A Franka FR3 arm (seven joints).
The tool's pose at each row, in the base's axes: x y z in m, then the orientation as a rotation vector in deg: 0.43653, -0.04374, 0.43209, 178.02, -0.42, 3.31; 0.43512, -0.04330, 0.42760, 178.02, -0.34, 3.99; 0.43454, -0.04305, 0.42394, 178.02, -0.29, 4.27; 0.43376, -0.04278, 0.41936, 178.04, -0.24, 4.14; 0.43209, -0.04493, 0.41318, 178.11, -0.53, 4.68; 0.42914, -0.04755, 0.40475, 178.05, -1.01, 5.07; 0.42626, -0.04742, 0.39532, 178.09, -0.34, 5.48; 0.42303, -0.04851, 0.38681, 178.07, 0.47, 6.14; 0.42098, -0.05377, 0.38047, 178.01, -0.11, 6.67; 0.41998, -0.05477, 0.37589, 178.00, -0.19, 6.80; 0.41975, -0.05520, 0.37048, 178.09, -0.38, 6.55; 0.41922, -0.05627, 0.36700, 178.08, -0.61, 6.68
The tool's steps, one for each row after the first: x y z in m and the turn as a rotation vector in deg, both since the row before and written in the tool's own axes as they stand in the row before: -0.00158, -0.00058, 0.00442, 0.02, 0.44, -0.04; -0.00074, -0.00037, 0.00362, 0.01, 0.18, -0.03; -0.00100, -0.00042, 0.00453, 0.02, -0.08, -0.03; -0.00195, 0.00195, 0.00616, 0.08, 0.34, 0.19; -0.00338, 0.00237, 0.00834, -0.05, 0.25, 0.31; -0.00341, -0.00040, 0.00924, 0.06, 0.27, -0.43; -0.00374, 0.00083, 0.00833, 0.02, 0.43, -0.51; -0.00251, 0.00505, 0.00635, -0.06, 0.34, 0.38; -0.00134, 0.00085, 0.00452, -0.01, 0.08, 0.05; -0.00064, 0.00025, 0.00539, 0.08, -0.16, 0.12; -0.00078, 0.00096, 0.00346, -0.01, 0.08, 0.15
